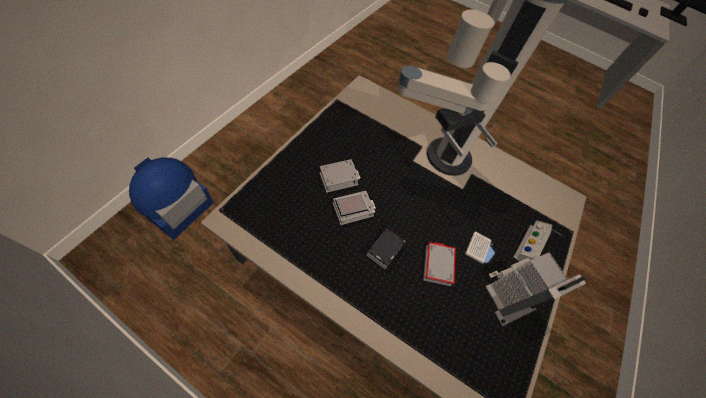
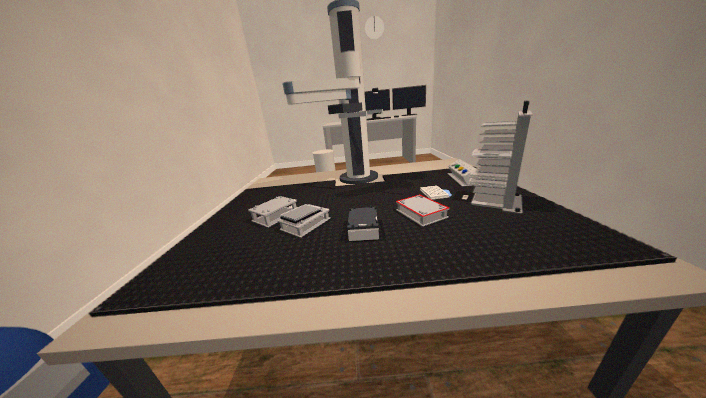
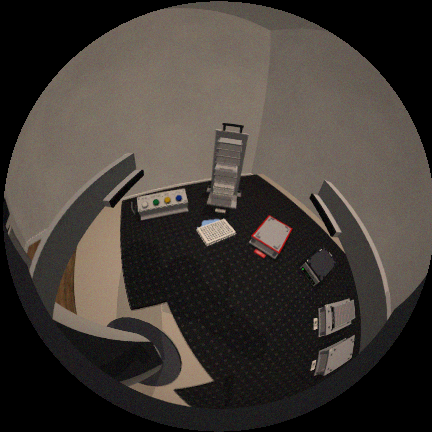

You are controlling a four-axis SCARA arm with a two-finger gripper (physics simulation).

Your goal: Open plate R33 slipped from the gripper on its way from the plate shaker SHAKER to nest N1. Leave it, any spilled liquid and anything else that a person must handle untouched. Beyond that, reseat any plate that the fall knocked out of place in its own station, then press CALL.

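Frame: origin at the arm's base, x ahead, y up, z right, level; centimetres.
Where they show: gripper, fingertip midpoint: (image 1: pixel 479 150) (image 2: pixel 375 112) (image 3: pixel 230 168); arm's base at its link origin: (image 1: pixel 448 157) (image 2: pixel 358 177) (image 3: pixel 138 353).
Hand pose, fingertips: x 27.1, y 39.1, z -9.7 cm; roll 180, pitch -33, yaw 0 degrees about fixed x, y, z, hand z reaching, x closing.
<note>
Each offset is from my fingertips to the top centre of the thing. "spot": to the spot under its first point.
The open plate R33 @[dx +14.7, dy -36.4, dz -23.7 cm] (image 1: pixel 480 246) (image 2: pixel 435 192) (image 3: pixel 216 232), white with wells, lies on the black mat with a light-blue spill (image 1: pixel 489 254) (image 2: pixel 447 193) (image 3: pixel 210 222) beside it. A plate with pinkish wells @[dx +33.6, dy -31.1, dz +34.5 cm] (image 1: pixel 353 205) (image 3: pixel 344 314) rests on a grey station and looks shifted toward one side; any tilt is unclear. The dark-topped shaker @[spot: dx +42.3, dy -32.3, dz +11.1 cm] (image 1: pixel 386 247) (image 2: pixel 363 217) (image 3: pixel 321 263) bears no visible plate. Another grey station @[dx +22.4, dy -31.2, dz +48.9 cm] (image 1: pixel 340 174) (image 2: pixel 274 206) (image 3: pixel 336 356) has a bare top. The button box @[dx -1.6, dy -29.5, dz -45.1 cm] (image 1: pixel 534 240) (image 2: pixel 461 171) (image 3: pixel 162 203) has unreadable labels. My gripper (image 1: pixel 477 149) (image 3: pixel 230 168) is open, empty, high near the column.
A red-bordered station @[dx +33.4, dy -33.3, dz -11.8 cm] (image 1: pixel 441 262) (image 2: pixel 422 205) (image 3: pixel 272 233) stands between the shaker and R33. A tall shelf rack (image 1: pixel 550 270) (image 2: pixel 516 160) (image 3: pixel 243 165) stands near the button box. A blue bin (image 1: pixel 162 187) (image 2: pixel 20 350) is beside the table.
</note>
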